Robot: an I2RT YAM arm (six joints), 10 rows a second.
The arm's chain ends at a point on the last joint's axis. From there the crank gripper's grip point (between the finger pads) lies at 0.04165 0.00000 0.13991 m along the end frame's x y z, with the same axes.
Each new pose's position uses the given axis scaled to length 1; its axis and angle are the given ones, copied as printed.
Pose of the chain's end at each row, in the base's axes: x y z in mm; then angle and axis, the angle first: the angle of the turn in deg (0 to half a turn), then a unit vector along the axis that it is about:
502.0, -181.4, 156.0, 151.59, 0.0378, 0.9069, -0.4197
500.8, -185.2, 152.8, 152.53, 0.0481, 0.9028, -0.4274
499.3, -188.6, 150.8, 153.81, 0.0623, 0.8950, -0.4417
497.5, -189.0, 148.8, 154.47, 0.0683, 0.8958, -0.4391
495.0, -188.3, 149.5, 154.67, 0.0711, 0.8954, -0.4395
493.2, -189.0, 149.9, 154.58, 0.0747, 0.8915, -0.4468
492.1, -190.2, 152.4, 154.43, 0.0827, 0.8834, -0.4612
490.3, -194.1, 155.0, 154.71, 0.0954, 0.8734, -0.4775
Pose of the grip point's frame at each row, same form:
521.7, -289.6, 60.0, 151.59, 0.0378, 0.9069, -0.4197
516.9, -295.0, 57.9, 152.53, 0.0481, 0.9028, -0.4274
510.2, -301.1, 58.4, 153.81, 0.0623, 0.8950, -0.4417
506.3, -300.9, 55.4, 154.47, 0.0683, 0.8958, -0.4391
503.0, -300.2, 56.1, 154.67, 0.0711, 0.8954, -0.4395
500.7, -302.3, 58.1, 154.58, 0.0747, 0.8915, -0.4468
498.3, -306.1, 63.9, 154.43, 0.0827, 0.8834, -0.4612
493.4, -312.8, 70.1, 154.71, 0.0954, 0.8734, -0.4775

